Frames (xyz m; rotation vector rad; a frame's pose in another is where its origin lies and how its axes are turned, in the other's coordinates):
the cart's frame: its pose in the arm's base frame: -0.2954 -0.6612 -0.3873 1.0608 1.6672 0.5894
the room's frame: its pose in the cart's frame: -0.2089 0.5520 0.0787 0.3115 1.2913 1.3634
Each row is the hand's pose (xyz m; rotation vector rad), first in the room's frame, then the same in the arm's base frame.
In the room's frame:
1: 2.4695 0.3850 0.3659 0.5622 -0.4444 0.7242
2: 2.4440 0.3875 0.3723 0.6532 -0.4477 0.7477
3: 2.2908 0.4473 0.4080 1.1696 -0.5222 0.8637
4: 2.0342 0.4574 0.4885 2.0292 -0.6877 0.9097
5: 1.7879 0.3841 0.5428 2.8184 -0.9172 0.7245
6: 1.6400 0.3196 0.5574 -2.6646 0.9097 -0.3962
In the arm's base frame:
1: 0.1743 0.1004 2.5528 -1.7456 -1.0030 -0.4036
2: 0.1827 0.0998 2.5277 -1.6841 -1.0191 -0.3223
3: 0.2715 0.0752 2.3869 -1.3534 -1.0945 0.1615
4: 0.3494 0.0893 2.1297 -0.7465 -1.1748 0.8963
5: 0.3403 0.1164 1.8686 -0.1174 -1.2096 1.5196
6: 0.3087 0.1250 1.7099 0.2546 -1.2160 1.8435

